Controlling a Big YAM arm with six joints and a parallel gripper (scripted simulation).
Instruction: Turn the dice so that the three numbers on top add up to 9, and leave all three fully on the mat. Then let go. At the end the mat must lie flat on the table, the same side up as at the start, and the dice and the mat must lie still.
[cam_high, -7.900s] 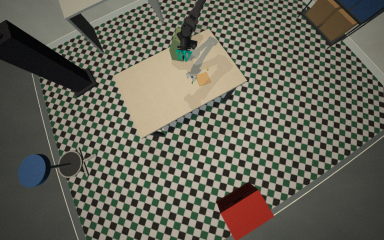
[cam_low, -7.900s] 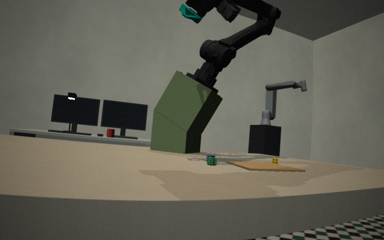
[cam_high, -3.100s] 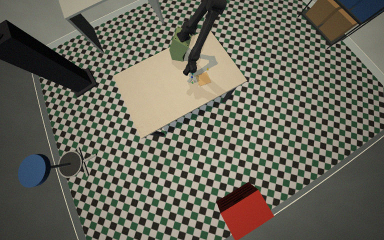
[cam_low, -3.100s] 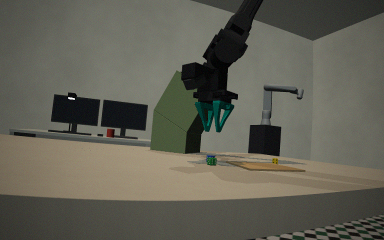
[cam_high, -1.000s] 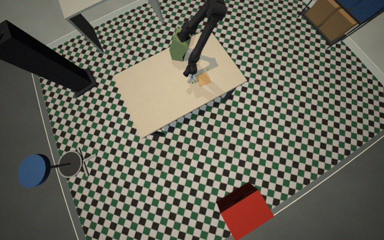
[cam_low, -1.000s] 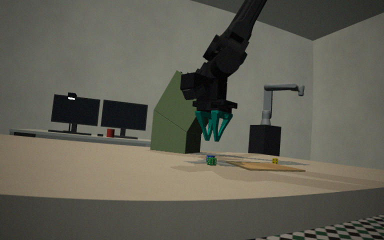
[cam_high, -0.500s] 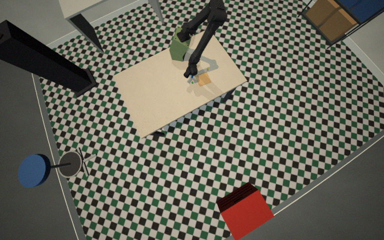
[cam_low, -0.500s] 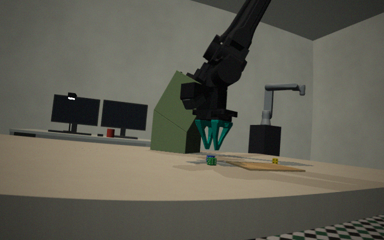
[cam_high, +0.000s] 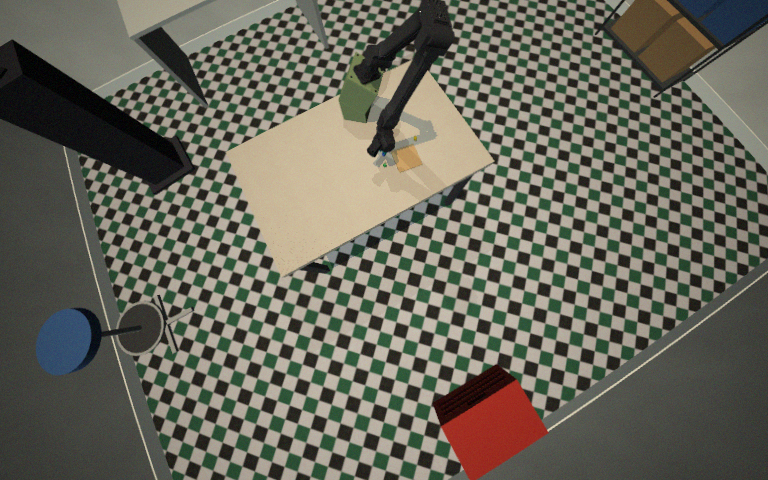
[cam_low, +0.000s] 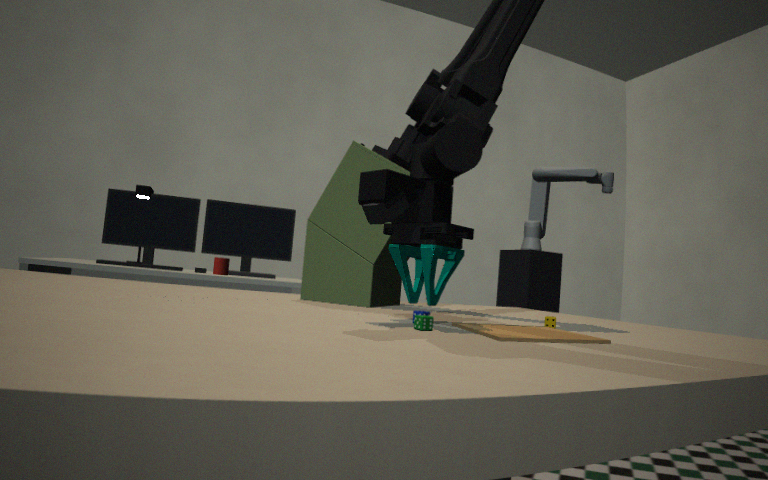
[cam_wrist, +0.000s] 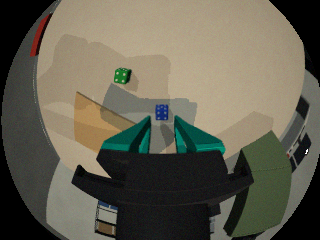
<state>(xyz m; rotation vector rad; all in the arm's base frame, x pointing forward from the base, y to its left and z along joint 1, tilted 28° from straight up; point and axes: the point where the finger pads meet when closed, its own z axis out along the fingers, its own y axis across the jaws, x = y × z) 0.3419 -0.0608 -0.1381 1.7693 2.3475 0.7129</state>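
Now: hand 2 cm above the blue die. Also, from my hand: green die (6 cm ahead, 3 cm to the right, 2 cm below); yellow die (2 cm ahead, 21 cm to the left, 2 cm below); mat (9 cm ahead, 9 cm to the left, 3 cm below).
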